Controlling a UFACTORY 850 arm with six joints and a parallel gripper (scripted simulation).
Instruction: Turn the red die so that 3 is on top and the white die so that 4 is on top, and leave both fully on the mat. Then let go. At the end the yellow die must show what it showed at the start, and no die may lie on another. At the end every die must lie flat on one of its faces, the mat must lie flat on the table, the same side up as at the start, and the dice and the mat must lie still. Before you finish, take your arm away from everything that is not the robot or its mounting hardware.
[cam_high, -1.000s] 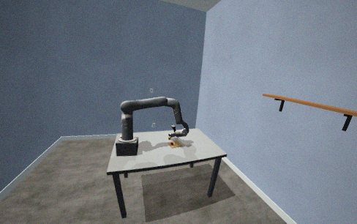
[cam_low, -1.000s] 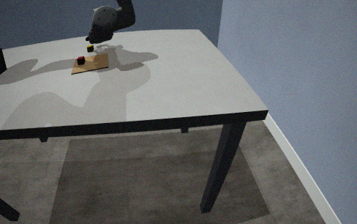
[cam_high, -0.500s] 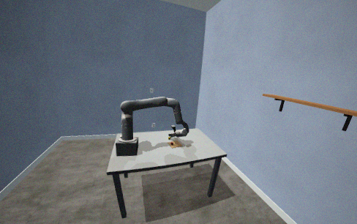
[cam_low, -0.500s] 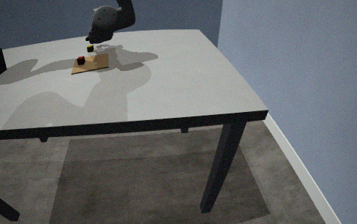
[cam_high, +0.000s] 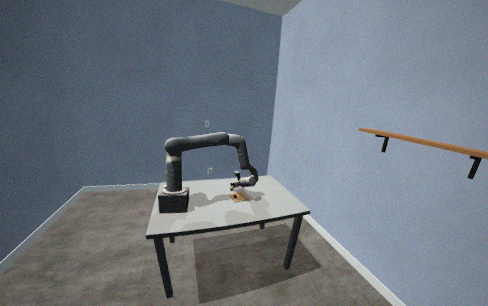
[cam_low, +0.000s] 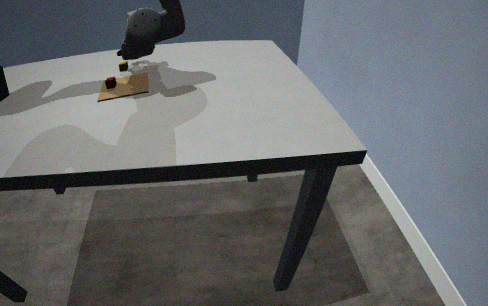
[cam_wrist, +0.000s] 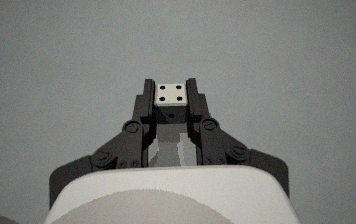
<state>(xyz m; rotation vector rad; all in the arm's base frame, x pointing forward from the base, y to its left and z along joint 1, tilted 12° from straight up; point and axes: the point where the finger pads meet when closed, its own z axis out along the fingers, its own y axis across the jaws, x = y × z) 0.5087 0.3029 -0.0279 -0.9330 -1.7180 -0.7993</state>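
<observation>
Right now the yellow die is 6 cm to the right of my hand, 2 cm below it and 2 cm behind it. Round my hand: tan mat (19 cm to the right, 3 cm below, 3 cm ahead); white die (1 cm to the left, 1 cm below); red die (20 cm to the right, 2 cm below).
</observation>
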